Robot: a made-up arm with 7 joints.
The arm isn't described. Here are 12 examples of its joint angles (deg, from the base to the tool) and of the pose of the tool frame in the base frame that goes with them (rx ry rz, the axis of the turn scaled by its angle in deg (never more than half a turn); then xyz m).
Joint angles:
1: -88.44 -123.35 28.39 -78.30 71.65 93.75 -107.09
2: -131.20 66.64 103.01 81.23 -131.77 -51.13 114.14
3: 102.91 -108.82 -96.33 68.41 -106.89 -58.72 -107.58
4: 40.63 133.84 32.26 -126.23 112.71 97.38 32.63
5: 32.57 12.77 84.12 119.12 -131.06 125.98 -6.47
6: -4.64 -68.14 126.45 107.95 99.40 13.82 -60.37
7: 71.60 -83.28 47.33 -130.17 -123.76 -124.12 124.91
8: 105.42 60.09 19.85 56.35 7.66 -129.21 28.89
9: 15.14 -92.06 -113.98 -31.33 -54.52 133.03 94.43
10: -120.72 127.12 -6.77 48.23 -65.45 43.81 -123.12
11: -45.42 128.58 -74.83 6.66 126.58 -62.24 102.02
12: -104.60 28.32 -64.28 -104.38 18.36 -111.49 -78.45
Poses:
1: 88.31 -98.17 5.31 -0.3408 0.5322 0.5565
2: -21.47 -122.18 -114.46 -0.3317 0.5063 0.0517
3: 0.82 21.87 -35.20 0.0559 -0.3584 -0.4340
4: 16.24 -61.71 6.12 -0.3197 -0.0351 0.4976
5: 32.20 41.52 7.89 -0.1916 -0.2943 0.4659
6: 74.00 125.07 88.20 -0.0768 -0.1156 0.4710
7: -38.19 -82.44 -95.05 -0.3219 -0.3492 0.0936
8: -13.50 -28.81 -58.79 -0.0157 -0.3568 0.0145
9: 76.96 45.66 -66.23 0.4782 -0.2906 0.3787
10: 33.99 -53.31 -57.86 -0.0372 0.4332 -0.2409
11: 14.14 -60.26 135.08 -0.6159 0.2035 0.7202
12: 54.54 18.98 -16.87 -0.1497 0.3683 -0.3338
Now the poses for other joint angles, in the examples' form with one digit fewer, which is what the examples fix.
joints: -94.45 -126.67 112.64 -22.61 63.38 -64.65 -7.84
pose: 159.5 -19.5 -69.1 -0.203 0.466 -0.010
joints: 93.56 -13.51 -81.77 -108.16 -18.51 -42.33 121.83
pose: 108.5 -83.2 83.2 0.108 -0.414 0.555
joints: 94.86 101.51 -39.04 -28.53 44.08 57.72 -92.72
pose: -14.4 16.8 125.3 -0.389 -0.625 0.053
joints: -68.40 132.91 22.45 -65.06 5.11 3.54 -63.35
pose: 123.2 -102.8 4.4 -0.258 0.579 0.146
